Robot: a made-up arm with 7 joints.
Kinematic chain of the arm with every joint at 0, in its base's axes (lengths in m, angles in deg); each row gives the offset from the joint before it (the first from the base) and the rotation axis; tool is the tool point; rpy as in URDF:
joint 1: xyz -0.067 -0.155 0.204 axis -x
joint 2: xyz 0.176 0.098 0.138 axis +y
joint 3: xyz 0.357 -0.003 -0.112 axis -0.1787 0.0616 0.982
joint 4: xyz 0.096 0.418 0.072 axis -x
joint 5: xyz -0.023 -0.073 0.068 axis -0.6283 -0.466 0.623
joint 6: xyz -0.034 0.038 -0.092 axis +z
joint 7: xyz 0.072 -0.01 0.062 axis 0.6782 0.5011 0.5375
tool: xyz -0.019 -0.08 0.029 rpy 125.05 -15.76 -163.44
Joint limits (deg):
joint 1: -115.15..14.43
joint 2: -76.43..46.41
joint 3: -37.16..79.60
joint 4: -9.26..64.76
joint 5: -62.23..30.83
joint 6: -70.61..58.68
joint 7: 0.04..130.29
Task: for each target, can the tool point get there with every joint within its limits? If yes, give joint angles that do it. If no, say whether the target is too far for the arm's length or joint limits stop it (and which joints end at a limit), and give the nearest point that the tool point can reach.
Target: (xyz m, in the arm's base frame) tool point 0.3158 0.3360 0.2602
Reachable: yes | joints -2.30 -0.56 45.08 14.80 4.63 36.87 76.65
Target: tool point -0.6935 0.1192 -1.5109
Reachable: no: too far | nearest point 0.2833 0.3015 -0.1479 | short by 1.687 m
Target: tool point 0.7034 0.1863 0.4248
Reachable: yes | joints -26.10 7.86 -15.60 54.54 16.05 22.29 105.63
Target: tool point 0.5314 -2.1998 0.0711
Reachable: no: too far | nearest point 0.2829 -1.1059 0.1903 | short by 1.128 m
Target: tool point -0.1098 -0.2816 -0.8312
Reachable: no: joint limits stop it (at a limit: joint 1, joint 2, joint 3, joint 4) | nearest point 0.4731 0.0330 -0.1971 | short by 0.917 m
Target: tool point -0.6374 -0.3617 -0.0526
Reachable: no: joint limits stop it (at a limit: joint 1, joint 3, joint 4, joint 5, joint 6) | nearest point -0.0318 -0.3900 0.3096 | short by 0.706 m
